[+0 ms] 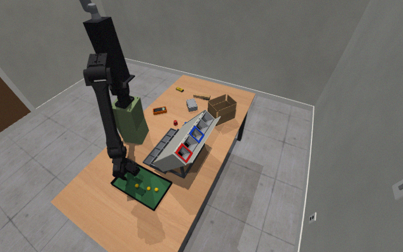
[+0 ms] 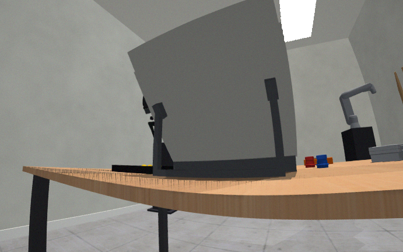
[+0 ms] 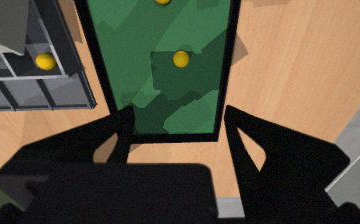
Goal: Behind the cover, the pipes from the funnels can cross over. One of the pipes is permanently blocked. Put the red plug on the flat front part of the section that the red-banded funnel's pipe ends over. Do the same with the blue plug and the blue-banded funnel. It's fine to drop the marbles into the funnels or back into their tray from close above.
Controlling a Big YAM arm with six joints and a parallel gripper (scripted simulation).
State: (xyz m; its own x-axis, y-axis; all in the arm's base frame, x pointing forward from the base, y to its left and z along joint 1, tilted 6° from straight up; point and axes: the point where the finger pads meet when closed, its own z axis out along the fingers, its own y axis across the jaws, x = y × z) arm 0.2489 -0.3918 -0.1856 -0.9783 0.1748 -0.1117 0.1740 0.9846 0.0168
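Right now my hand is 16 cm above the green marble tray, 2 cm to the right of it and 2 cm short of it. Round my hand: grey cover 33 cm to the left, 19 cm ahead, 4 cm above; cardboard box 83 cm to the left, 38 cm ahead, 10 cm below; grey case 88 cm to the left, 14 cm below, 7 cm ahead.
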